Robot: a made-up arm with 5 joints.
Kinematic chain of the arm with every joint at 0, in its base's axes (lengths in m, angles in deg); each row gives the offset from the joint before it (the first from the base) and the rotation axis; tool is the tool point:
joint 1: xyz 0 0 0.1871 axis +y
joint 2: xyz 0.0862 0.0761 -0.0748 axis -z
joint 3: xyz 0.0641 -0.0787 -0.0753 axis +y
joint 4: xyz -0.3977 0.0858 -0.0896 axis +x
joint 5: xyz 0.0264 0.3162 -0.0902 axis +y
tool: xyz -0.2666 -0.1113 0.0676
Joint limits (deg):
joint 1: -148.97..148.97
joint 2: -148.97..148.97
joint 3: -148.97..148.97
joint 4: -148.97..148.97
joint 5: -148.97..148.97
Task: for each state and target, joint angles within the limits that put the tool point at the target. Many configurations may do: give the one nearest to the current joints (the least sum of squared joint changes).
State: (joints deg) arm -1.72 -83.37 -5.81 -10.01 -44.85
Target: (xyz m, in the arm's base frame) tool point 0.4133 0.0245 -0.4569
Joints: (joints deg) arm -43.79 -69.43 -26.32 -1.84 -89.63
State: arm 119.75 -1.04 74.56 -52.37 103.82
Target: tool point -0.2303 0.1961 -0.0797
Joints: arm 145.77 36.22 104.89 -15.80 101.69
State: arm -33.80 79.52 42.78 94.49 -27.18
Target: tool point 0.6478 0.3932 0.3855
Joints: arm -41.38 118.31 -6.27 53.62 -45.78
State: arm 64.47 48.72 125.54 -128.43 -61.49
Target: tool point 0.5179 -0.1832 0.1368
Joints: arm 90.15 38.26 115.40 -109.00 -32.55
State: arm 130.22 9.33 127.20 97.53 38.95
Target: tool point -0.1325 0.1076 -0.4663
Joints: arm 120.51 -10.53 131.30 89.96 22.87
